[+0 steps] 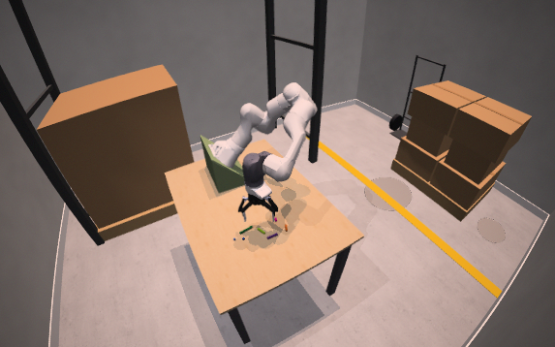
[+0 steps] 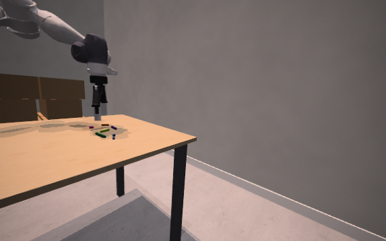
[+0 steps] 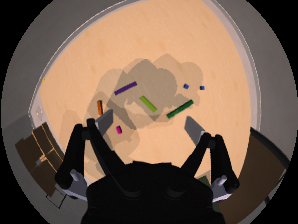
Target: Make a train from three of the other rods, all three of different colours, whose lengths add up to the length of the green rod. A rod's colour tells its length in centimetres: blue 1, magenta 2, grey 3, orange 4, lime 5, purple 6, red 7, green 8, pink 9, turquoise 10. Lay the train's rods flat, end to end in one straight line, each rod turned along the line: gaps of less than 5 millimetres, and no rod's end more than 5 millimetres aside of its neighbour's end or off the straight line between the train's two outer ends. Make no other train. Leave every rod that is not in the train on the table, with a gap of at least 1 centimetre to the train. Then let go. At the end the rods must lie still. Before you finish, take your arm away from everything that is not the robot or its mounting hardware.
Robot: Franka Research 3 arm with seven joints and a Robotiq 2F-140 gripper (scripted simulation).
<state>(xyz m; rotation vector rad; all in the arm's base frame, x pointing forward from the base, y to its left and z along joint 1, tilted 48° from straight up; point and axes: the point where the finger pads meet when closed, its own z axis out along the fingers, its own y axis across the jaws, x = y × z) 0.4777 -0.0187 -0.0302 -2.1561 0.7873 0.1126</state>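
Now: the blue rod 1 cm ahead of my hand, 11 cm to the right of it and 8 cm below it. Also, from my hand: lime rod 1 cm ahead, 8 cm below; purple rod 8 cm ahead, 3 cm to the left, 8 cm below; green rod 4 cm behind, 7 cm to the right, 8 cm below.
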